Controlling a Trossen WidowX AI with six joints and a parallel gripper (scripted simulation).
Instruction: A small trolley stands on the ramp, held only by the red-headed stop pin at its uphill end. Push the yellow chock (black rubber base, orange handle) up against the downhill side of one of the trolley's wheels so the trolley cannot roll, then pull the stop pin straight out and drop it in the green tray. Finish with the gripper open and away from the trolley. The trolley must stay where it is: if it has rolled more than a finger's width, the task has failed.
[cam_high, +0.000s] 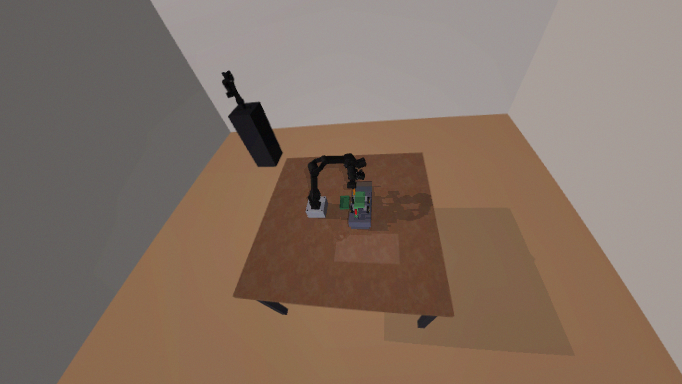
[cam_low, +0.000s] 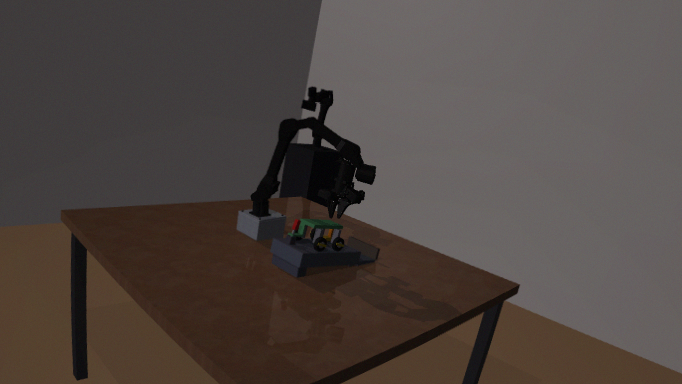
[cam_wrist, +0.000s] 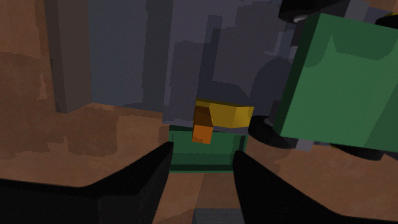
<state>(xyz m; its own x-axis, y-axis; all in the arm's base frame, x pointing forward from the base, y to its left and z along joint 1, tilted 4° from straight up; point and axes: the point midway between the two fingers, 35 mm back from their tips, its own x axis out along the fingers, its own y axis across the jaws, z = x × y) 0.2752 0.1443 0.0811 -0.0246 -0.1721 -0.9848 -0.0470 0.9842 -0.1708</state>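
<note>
My gripper tip is now 4 cm short of the stop pin, 23 cm to the left of it and 2 cm above it. The rest, counted from my gripper tip: yellow-orange chock: 3 cm to the right, 6 cm below; then grey ramp: 6 cm ahead, 12 cm to the right, 10 cm below; then trolley: 6 cm ahead, 12 cm to the right, 3 cm below.
</note>
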